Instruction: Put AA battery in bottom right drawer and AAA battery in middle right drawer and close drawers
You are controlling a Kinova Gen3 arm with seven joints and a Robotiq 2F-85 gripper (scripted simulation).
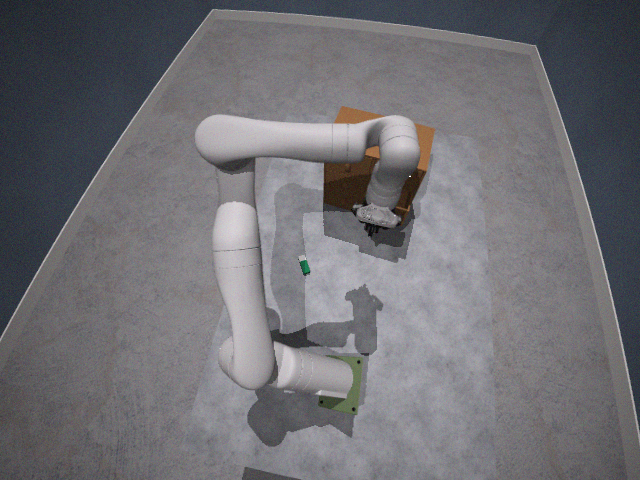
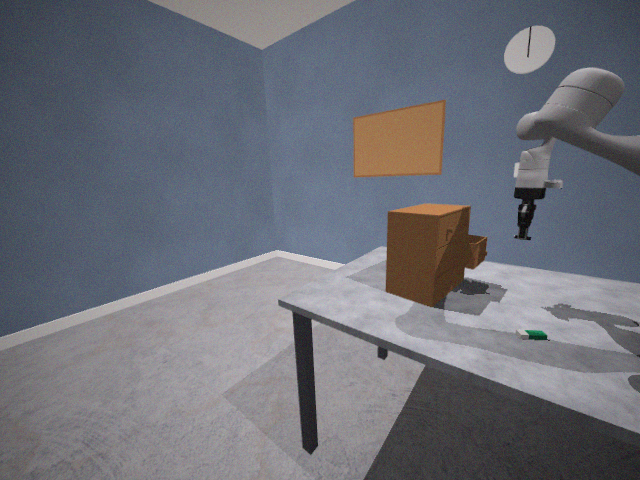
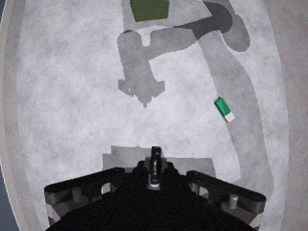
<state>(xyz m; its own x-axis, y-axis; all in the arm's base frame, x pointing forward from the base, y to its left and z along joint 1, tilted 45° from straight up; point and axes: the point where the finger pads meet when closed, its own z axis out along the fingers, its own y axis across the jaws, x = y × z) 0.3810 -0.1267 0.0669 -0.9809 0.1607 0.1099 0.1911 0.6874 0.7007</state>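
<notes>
The dark battery lies 10 mm below my hand. Also, from my hand: white block (30 mm behind, 200 mm to the left, 240 mm below).
</notes>
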